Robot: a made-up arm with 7 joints.
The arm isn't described. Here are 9 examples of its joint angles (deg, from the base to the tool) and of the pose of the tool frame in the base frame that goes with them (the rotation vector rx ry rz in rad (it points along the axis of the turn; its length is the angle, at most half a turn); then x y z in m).
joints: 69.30 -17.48 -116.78 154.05 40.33 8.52 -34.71
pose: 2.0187 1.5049 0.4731 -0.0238 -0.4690 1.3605
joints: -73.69 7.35 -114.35 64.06 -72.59 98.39 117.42
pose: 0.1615 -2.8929 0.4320 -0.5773 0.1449 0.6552
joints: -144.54 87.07 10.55 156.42 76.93 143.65 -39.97
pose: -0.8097 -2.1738 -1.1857 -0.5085 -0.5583 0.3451
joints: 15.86 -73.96 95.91 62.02 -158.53 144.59 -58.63
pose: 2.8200 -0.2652 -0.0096 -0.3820 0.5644 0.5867
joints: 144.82 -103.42 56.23 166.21 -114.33 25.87 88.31
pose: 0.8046 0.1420 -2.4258 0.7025 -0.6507 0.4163
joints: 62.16 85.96 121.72 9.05 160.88 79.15 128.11
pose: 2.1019 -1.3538 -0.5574 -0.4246 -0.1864 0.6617
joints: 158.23 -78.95 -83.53 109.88 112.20 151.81 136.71
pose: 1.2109 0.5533 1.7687 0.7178 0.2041 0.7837
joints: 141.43 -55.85 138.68 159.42 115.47 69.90 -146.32
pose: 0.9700 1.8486 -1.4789 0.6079 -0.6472 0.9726
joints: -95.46 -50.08 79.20 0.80 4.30 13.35 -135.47
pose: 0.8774 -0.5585 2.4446 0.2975 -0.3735 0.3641
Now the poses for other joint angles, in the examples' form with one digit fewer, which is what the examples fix.
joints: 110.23 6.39 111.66 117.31 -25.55 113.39 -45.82
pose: -1.226 0.090 -0.469 -0.504 -0.284 1.120
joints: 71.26 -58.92 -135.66 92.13 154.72 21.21 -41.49
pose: -0.501 -0.242 -2.914 0.297 -0.693 0.276
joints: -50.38 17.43 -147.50 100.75 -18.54 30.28 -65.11
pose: -0.971 1.216 0.225 -0.498 0.077 1.248
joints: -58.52 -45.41 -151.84 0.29 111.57 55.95 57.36
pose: -1.852 -0.052 1.007 0.027 -0.183 0.187
